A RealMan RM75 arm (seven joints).
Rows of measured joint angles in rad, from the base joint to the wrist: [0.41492 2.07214 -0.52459 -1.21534 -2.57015 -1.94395 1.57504]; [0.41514 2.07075 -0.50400 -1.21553 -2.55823 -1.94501 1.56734]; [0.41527 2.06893 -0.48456 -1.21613 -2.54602 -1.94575 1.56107]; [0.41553 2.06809 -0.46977 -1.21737 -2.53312 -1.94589 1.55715]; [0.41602 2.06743 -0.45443 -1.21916 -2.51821 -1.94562 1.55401]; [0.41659 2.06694 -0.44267 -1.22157 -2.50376 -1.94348 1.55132]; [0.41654 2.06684 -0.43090 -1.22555 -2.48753 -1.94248 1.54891]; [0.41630 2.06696 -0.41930 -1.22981 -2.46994 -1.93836 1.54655]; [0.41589 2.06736 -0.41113 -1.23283 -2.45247 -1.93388 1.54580]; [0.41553 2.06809 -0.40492 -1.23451 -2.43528 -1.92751 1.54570]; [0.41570 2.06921 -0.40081 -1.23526 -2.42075 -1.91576 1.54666]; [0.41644 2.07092 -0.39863 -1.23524 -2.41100 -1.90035 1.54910]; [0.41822 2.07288 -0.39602 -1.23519 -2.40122 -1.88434 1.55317]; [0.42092 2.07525 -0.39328 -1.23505 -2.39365 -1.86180 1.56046]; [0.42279 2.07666 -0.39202 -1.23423 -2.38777 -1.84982 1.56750]
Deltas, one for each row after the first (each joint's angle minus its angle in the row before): [0.00022 -0.00139 0.02059 -0.00019 0.01192 -0.00106 -0.00770]; [0.00013 -0.00182 0.01944 -0.00060 0.01221 -0.00074 -0.00627]; [0.00026 -0.00084 0.01479 -0.00124 0.01290 -0.00014 -0.00392]; [0.00049 -0.00066 0.01534 -0.00179 0.01491 0.00027 -0.00314]; [0.00057 -0.00049 0.01176 -0.00241 0.01445 0.00214 -0.00269]; [-0.00005 -0.00010 0.01177 -0.00398 0.01623 0.00100 -0.00241]; [-0.00024 0.00012 0.01160 -0.00426 0.01759 0.00412 -0.00236]; [-0.00041 0.00040 0.00817 -0.00302 0.01747 0.00448 -0.00075]; [-0.00036 0.00073 0.00621 -0.00168 0.01719 0.00637 -0.00010]; [0.00017 0.00112 0.00411 -0.00075 0.01453 0.01175 0.00096]; [0.00074 0.00171 0.00218 0.00002 0.00975 0.01541 0.00244]; [0.00178 0.00196 0.00261 0.00005 0.00978 0.01601 0.00407]; [0.00270 0.00237 0.00274 0.00014 0.00757 0.02254 0.00729]; [0.00187 0.00141 0.00126 0.00082 0.00588 0.01198 0.00704]
